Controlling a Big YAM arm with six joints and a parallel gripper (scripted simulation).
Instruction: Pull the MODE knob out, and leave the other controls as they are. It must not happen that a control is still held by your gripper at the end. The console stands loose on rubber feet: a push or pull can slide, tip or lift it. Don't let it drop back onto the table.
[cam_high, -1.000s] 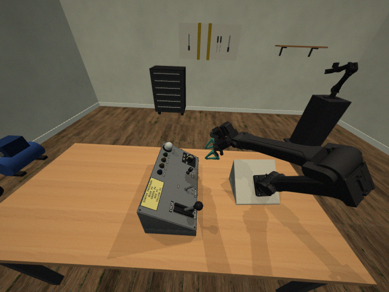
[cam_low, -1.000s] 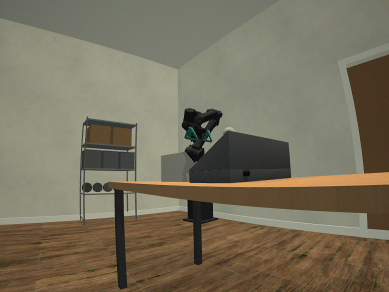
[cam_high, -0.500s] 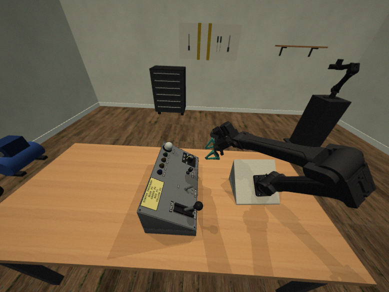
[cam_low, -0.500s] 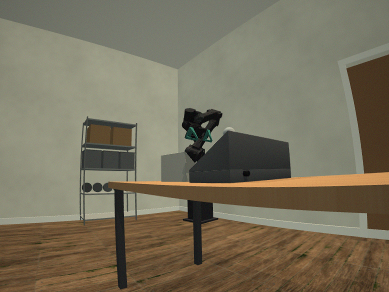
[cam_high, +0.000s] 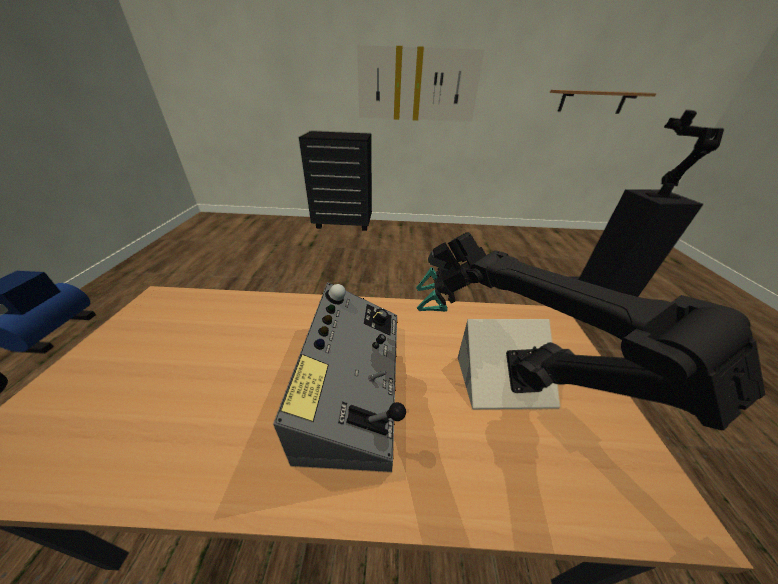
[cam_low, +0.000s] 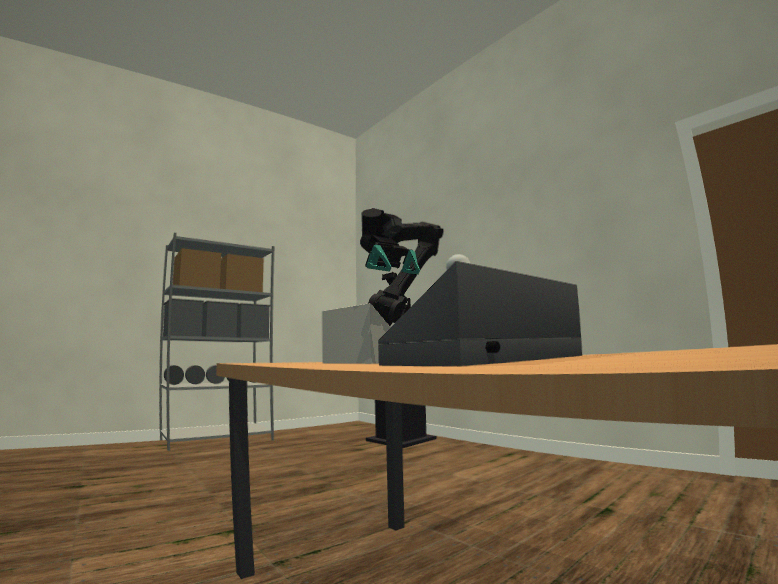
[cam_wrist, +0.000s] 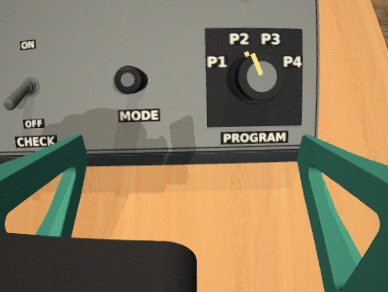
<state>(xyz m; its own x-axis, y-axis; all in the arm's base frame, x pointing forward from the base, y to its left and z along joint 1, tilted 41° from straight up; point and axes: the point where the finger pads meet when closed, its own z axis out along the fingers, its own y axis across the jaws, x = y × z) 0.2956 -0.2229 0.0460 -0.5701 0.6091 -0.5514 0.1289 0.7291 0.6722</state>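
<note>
Now: the black mode knob 120 mm ahead of my hand, 40 mm to the left of it and 130 mm below it. From my hand the other things lie so: program selector: 120 mm ahead, 70 mm to the right, 130 mm below; then check toggle: 130 mm ahead, 160 mm to the left, 140 mm below; then grey console: 160 mm ahead, 100 mm to the left, 150 mm below.
</note>
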